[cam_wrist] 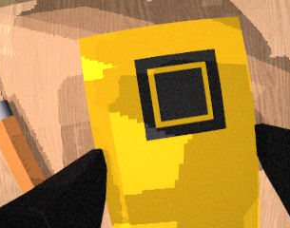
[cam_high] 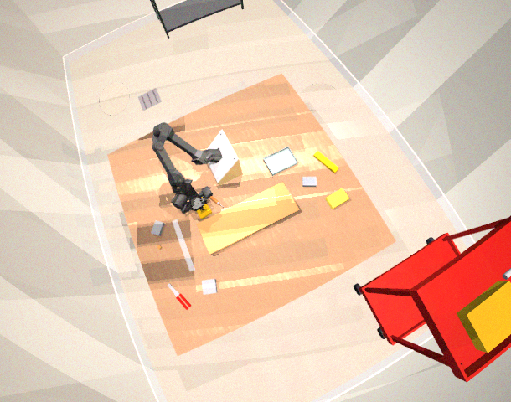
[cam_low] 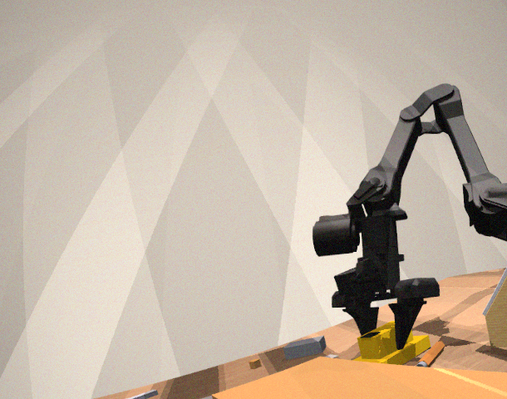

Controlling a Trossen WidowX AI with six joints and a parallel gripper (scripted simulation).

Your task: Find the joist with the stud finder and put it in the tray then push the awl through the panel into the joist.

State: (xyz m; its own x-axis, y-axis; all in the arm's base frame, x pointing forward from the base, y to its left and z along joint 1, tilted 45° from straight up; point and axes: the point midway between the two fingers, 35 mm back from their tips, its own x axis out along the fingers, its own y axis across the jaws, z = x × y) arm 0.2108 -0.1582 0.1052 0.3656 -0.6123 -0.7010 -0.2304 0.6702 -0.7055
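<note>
My gripper tip is 10 mm past the awl, 90 mm to the right of it and 20 mm above it. The rest, counted from my gripper tip: yellow stud finder 10 mm ahead, 20 mm above; then metal ruler 160 mm ahead, 160 mm to the right, 20 mm below; then small orange cube 120 mm ahead, 290 mm to the right, 20 mm below.
</note>
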